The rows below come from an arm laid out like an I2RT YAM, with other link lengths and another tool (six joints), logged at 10 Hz.
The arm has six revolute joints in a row. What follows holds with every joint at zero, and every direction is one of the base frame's. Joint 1 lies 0.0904 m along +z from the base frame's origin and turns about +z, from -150.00 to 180.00 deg. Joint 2 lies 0.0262 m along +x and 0.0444 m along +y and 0.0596 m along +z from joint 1 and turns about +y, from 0.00 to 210.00 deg. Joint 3 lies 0.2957 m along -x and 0.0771 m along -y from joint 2 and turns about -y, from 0.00 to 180.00 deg. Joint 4 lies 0.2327 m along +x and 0.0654 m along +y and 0.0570 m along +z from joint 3 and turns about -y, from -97.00 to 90.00 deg. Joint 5 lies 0.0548 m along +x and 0.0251 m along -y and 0.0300 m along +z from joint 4 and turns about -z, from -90.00 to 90.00 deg. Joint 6 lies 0.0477 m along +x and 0.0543 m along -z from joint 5 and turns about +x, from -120.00 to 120.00 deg. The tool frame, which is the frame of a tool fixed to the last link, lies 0.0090 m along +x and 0.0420 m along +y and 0.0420 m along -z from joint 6; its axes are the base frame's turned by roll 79.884, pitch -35.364 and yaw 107.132 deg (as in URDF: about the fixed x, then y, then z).
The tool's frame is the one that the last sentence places.
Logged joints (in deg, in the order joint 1, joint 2, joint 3, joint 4, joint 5, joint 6), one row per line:
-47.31 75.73 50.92 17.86 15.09 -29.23
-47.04 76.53 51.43 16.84 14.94 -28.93
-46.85 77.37 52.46 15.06 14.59 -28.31
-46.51 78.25 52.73 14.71 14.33 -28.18
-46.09 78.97 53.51 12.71 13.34 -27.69
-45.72 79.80 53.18 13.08 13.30 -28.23
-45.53 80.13 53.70 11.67 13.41 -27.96
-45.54 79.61 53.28 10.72 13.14 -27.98
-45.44 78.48 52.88 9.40 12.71 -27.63
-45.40 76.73 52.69 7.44 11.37 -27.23
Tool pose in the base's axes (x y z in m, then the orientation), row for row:
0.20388 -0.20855 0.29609 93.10 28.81 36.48
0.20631 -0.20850 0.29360 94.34 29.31 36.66
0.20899 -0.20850 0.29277 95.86 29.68 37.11
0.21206 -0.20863 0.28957 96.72 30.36 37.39
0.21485 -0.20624 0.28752 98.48 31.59 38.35
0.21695 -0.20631 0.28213 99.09 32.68 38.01
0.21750 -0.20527 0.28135 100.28 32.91 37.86
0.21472 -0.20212 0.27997 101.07 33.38 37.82
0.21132 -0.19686 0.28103 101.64 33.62 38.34
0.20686 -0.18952 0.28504 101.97 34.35 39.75
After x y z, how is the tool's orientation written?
As a rotation vector, in degrees.
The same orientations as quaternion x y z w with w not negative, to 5 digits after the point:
0.70530 0.21826 0.27636 0.61525
0.71206 0.22123 0.27670 0.60619
0.72018 0.22298 0.27880 0.59488
0.72442 0.22739 0.28004 0.58744
0.73270 0.23503 0.28533 0.57140
0.73559 0.24260 0.28217 0.56606
0.74200 0.24351 0.28014 0.55827
0.74594 0.24636 0.27913 0.55224
0.74840 0.24755 0.28231 0.54673
0.74852 0.25215 0.29179 0.53945

